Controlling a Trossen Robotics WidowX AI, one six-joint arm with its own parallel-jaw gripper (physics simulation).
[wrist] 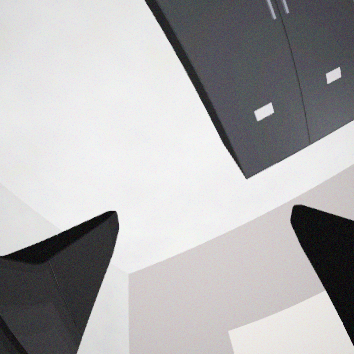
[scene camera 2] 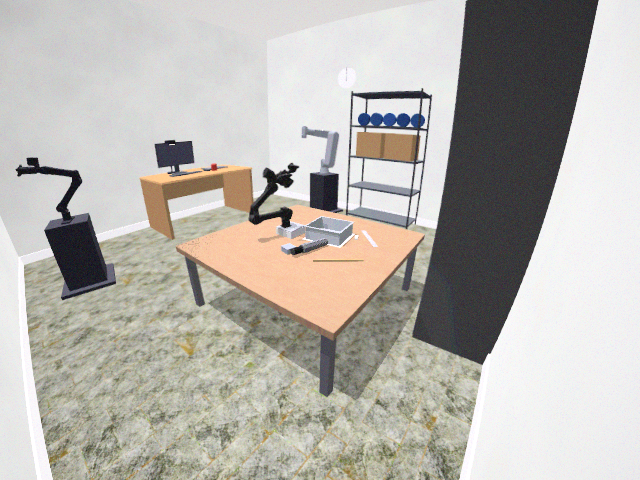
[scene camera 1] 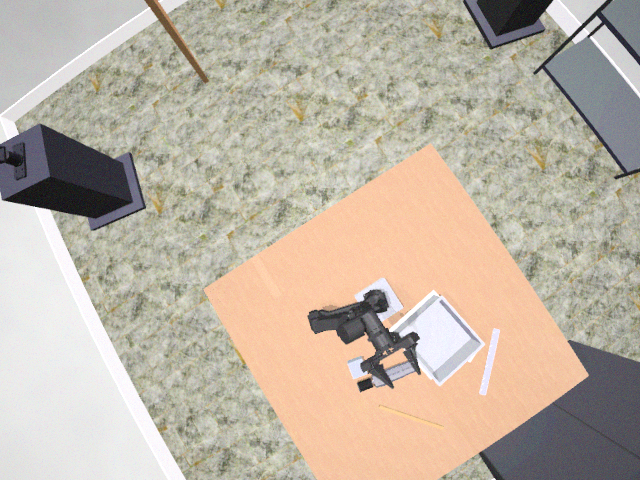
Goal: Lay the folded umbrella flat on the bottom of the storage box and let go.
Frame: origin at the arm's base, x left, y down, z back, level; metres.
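Seen in the pictures: gripper, fingertip midpoint: point(wrist: 206, 217) point(scene camera 2: 295, 170) point(scene camera 1: 406, 381); arm's base at its link origin: point(scene camera 2: 285, 225) point(scene camera 1: 372, 299).
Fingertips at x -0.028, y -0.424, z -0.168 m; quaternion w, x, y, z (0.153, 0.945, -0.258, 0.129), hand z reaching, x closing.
Observation:
Pixels of each thing's top centre, then the offset from my fingertips to it. Level surfaces: height alone.
- folded umbrella at its top centre: point(scene camera 1: 389, 379) point(scene camera 2: 310, 241) dx -0.027, dy +0.422, dz -0.174 m
- table at its surface level: dy +0.481 m
- small pale block at its top centre: point(scene camera 1: 357, 368) point(scene camera 2: 288, 246) dx -0.139, dy +0.445, dz -0.097 m
- thin yellow stick at its top centre: point(scene camera 1: 411, 418) point(scene camera 2: 338, 259) dx +0.006, dy +0.469, dz -0.394 m
- white strip at its top centre: point(scene camera 1: 489, 361) point(scene camera 2: 369, 237) dx +0.426, dy +0.479, dz -0.294 m
The folded umbrella point(scene camera 1: 395, 373) point(scene camera 2: 314, 245), grey with a black end, lies on the table point(scene camera 1: 361, 248) point(scene camera 2: 310, 289) beside the storage box. The grey, open-topped storage box point(scene camera 1: 459, 361) point(scene camera 2: 323, 236) stands upright, and its visible inside is empty. My gripper point(scene camera 1: 405, 379) point(scene camera 2: 294, 174) point(wrist: 206, 217) is open and empty. It is raised high above the table, as scene camera 2 shows. In scene camera 1 its fingers overlap the umbrella and hide parts of it. The umbrella and the box do not show in the wrist view.
A small pale block point(scene camera 1: 356, 367) point(scene camera 2: 287, 248) lies by the umbrella's black end. A thin yellow stick point(scene camera 1: 410, 416) point(scene camera 2: 338, 260) lies towards the front. A white strip point(scene camera 1: 489, 361) point(scene camera 2: 369, 238) lies beyond the box. A dark cabinet point(scene camera 2: 506, 155) point(wrist: 240, 85) stands beside the table.

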